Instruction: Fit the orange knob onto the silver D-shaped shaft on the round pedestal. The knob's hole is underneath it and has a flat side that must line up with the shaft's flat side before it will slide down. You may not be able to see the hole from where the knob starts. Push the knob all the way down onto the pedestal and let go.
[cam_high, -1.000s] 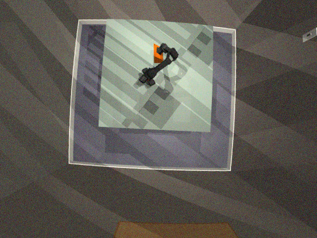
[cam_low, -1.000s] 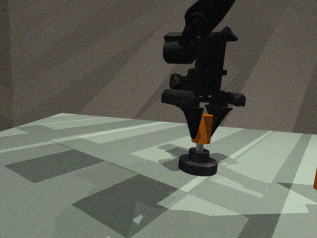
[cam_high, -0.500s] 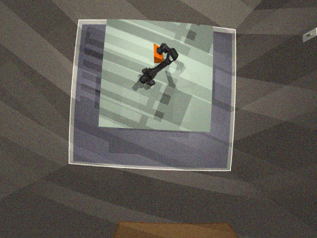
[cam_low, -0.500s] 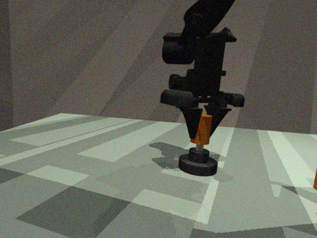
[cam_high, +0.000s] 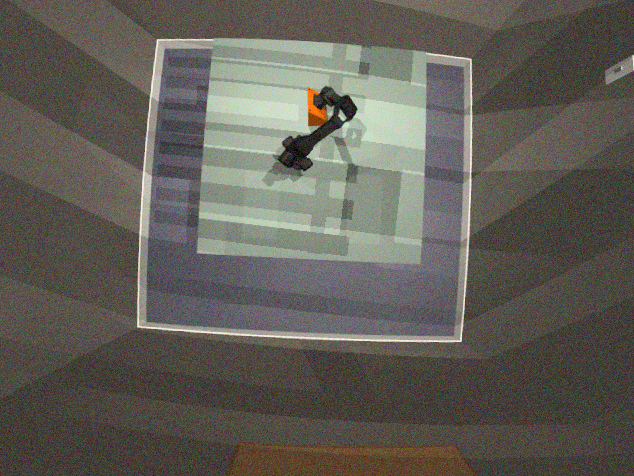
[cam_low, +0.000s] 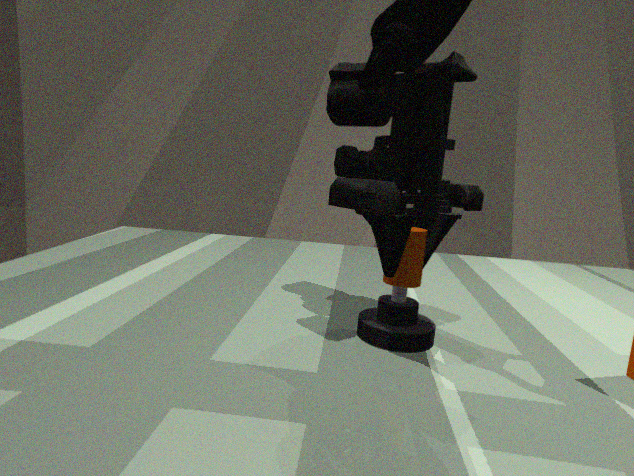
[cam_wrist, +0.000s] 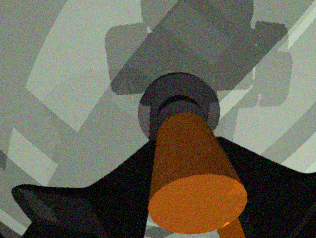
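The orange knob lies 30 mm above my gripper tip. From my gripper tip the other things lie so: round pedestal: 40 mm below.
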